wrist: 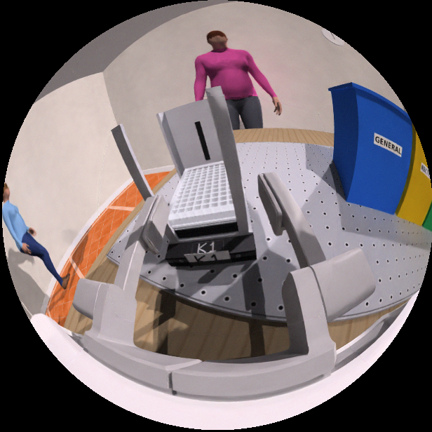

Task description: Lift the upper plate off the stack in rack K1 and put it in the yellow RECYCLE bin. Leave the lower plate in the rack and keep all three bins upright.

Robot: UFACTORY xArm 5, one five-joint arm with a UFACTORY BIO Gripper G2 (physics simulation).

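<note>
My gripper (214,213) is shut with nothing between its fingers, which still stand apart at their narrowest setting. The fingers are on the near side of rack K1 (227,150), left and right of its lower front in this view. The rack has a grey back panel with a black slot, upright posts and a black base labelled K1. A white gridded plate (202,192) lies flat between the posts; the seam to a lower plate cannot be made out. The yellow bin (414,195) stands upright at the right edge, partly cut off, its label only partly showing.
The upright blue GENERAL bin (362,170) stands right of the rack, left of the yellow bin. A green bin (428,218) shows partly at the right edge. Rack and bins stand on a perforated grey board (360,230) over a wooden surface (215,335). Two people stand beyond.
</note>
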